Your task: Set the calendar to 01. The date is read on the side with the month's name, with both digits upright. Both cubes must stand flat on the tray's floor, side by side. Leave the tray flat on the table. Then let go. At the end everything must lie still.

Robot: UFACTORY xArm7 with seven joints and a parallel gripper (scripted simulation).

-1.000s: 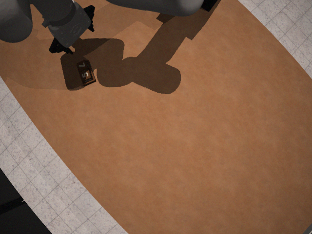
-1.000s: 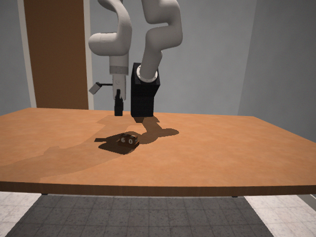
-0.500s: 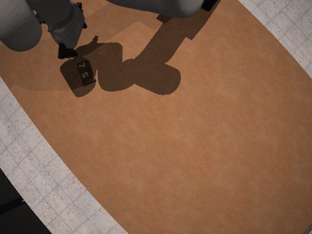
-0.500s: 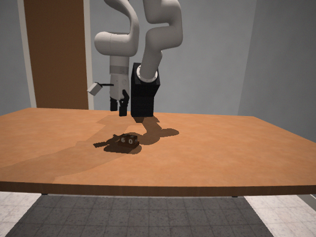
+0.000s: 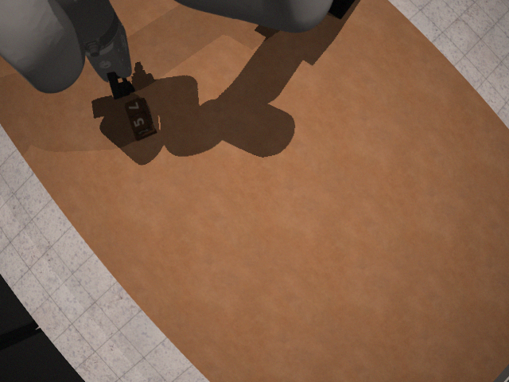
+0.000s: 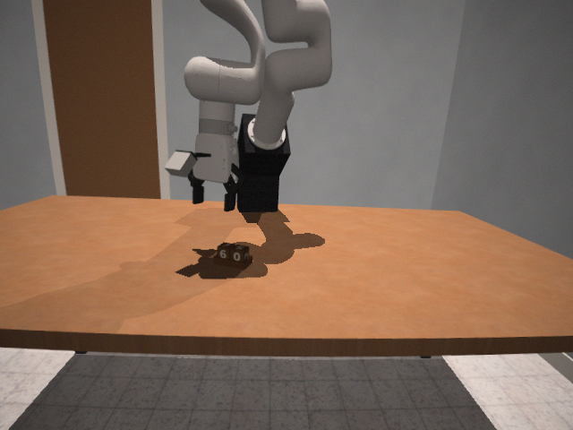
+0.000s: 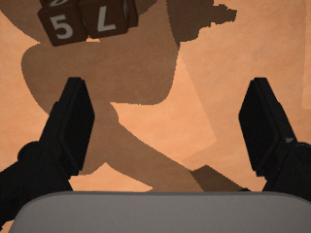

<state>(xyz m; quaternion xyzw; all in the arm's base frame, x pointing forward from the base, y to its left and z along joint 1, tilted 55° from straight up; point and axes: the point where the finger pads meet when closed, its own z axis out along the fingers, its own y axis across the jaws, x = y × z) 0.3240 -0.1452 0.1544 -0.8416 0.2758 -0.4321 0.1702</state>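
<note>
The cube lies 11 cm below my hand, 3 cm to the left of it and 3 cm ahead of it. Also, from my hand: calendar tray: 12 cm below, 5 cm to the left, 4 cm ahead.
</note>
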